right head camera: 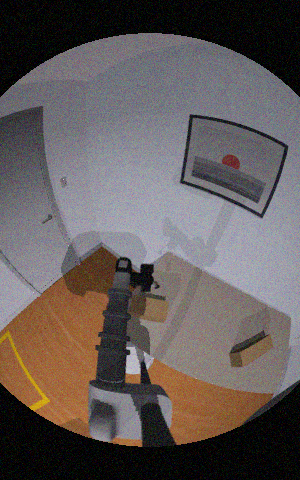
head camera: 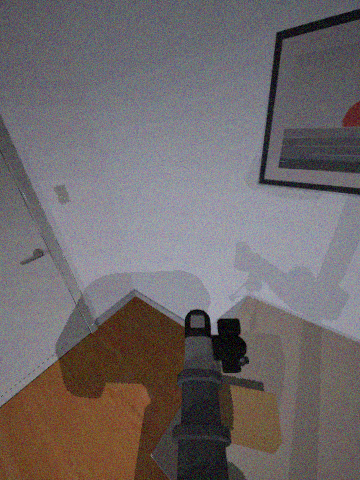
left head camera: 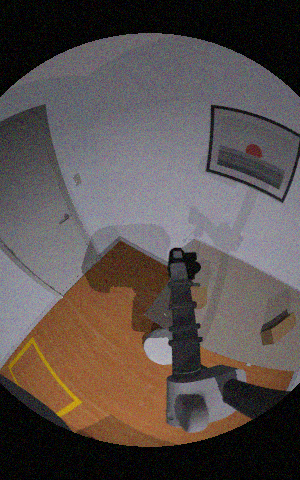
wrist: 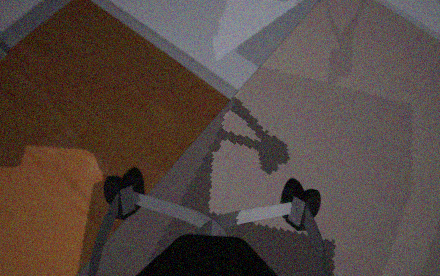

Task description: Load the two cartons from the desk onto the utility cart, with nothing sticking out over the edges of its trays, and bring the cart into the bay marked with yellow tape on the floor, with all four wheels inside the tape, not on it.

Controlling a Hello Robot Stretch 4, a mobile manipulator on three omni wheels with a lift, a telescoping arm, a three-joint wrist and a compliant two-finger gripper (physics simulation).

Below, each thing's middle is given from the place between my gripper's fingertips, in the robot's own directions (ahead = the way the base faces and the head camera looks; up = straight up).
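I see the framed picture (head camera: 304, 144), and it is a long way ahead of my hand, far to the right of it and well above it.
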